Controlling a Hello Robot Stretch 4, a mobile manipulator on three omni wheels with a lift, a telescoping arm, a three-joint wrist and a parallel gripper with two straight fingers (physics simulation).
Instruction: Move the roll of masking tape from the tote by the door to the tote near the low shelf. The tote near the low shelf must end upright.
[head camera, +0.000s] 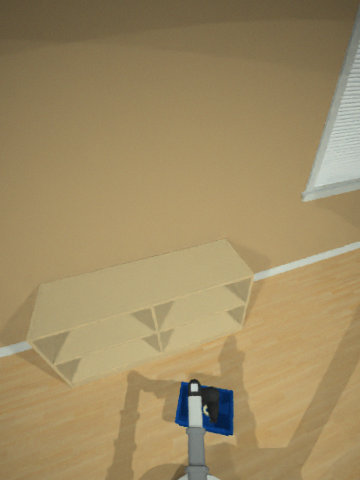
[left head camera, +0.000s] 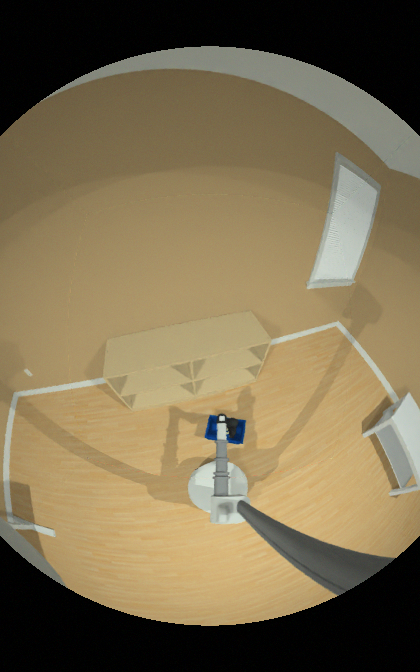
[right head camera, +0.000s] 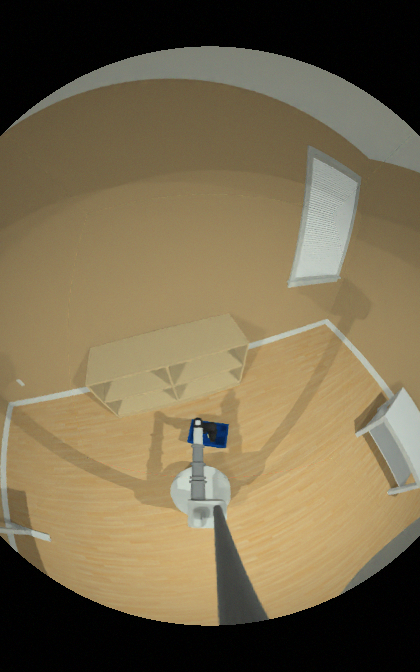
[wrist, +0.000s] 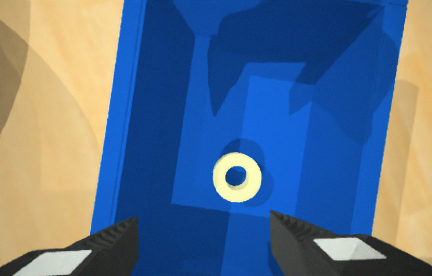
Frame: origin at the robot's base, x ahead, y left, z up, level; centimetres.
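Seen in the pictures: gripper, fingertip midpoint: (wrist: 205, 233).
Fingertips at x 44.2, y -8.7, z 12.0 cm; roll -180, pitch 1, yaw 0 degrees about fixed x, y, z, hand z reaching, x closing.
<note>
Pixels of each thing's top centre, then the offset from my fingertips to it. "spot": a spot on its surface instead. Level surfaces: height alone.
- masking tape at its top centre: (wrist: 237, 178) dx +3.2, dy +1.4, dz -12.0 cm
- low wooden shelf at its surface level: dz +46.2 cm
- furniture at a spot on its surface: (right head camera: 400, 420) spot: dx -32.8, dy -163.2, dz +30.2 cm
The roll of masking tape (wrist: 219, 177) is a pale yellow ring. It lies flat on the floor of the blue tote in the wrist view; a bit of the tape (head camera: 206, 411) also shows in the head view. The blue tote (head camera: 227, 406) (left head camera: 240, 434) (right head camera: 223, 438) (wrist: 116, 100) stands upright on the floor near the low shelf. My gripper (wrist: 205, 233) (head camera: 212, 414) (left head camera: 231, 429) (right head camera: 212, 434) is open above the tote, its fingers wide apart and clear of the tape, which lies beyond the fingertips. The tote by the door does not show in these views.
The low wooden shelf (head camera: 140, 290) (left head camera: 185, 335) (right head camera: 165, 345) stands against the wall just behind the tote. A white piece of furniture (left head camera: 407, 425) (right head camera: 400, 420) stands at the right wall. A window (head camera: 340, 130) (left head camera: 347, 225) (right head camera: 325, 220) is in the wall.
</note>
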